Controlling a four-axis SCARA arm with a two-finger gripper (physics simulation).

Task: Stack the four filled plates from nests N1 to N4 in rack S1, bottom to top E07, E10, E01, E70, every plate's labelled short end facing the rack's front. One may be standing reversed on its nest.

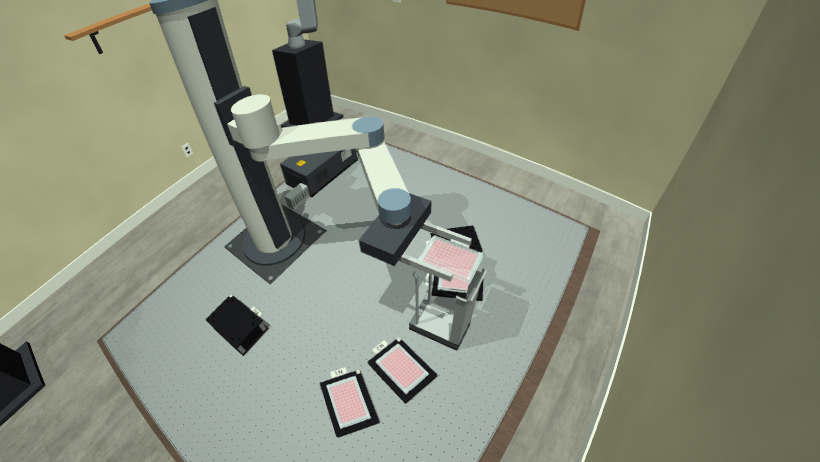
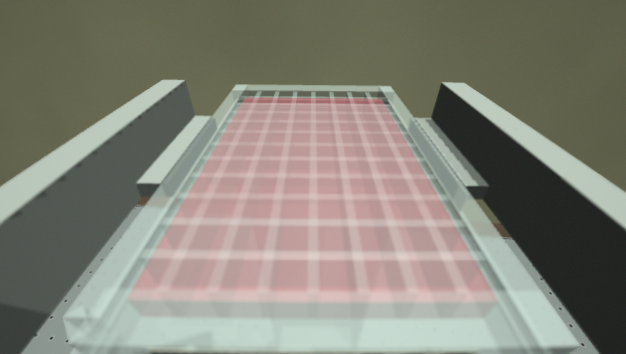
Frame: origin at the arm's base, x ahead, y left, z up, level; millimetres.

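Seen in the pictures: gripper, between the fingertips: [image 1: 461, 259] [image 2: 313, 105]; arm's base, origin of its link: [image 1: 274, 241].
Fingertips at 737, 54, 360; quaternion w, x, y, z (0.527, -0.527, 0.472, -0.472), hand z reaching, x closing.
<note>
Offsets run from my fingertips to a thing's middle, as dx, dy, dz. "spot": to the spot under its first point. Level surfaces: height alone.
My gripper [image 1: 454, 255] [image 2: 313, 105] is shut on a clear plate with pink wells {-25, -3, -10} [image 1: 451, 258] [image 2: 313, 195], held level by its long sides. The held plate is above and behind the rack {-27, -9, -201} [image 1: 465, 323], which has a pale floor, thin posts and a taller grey wall. One filled plate {-108, -351, -328} [image 1: 346, 402] lies on nest N1 {spot: -32, -350, -329} [image 1: 372, 417]; another {-46, -186, -328} [image 1: 402, 367] lies on nest N2 {spot: +12, -249, -335} [image 1: 406, 397]. A third filled plate {-64, +161, -328} [image 1: 453, 282] lies on a black nest behind the rack, partly hidden by the held plate. No plate label is readable.
A black nest {spot: -111, +364, -335} [image 1: 474, 235] shows partly behind the gripper. A black block-like station {-544, -387, -312} [image 1: 236, 323] lies on the left of the perforated table {dz -347} [image 1: 298, 321]. A dark box {spot: -773, +278, -260} [image 1: 321, 170] stands behind the arm's column [image 1: 215, 126].
</note>
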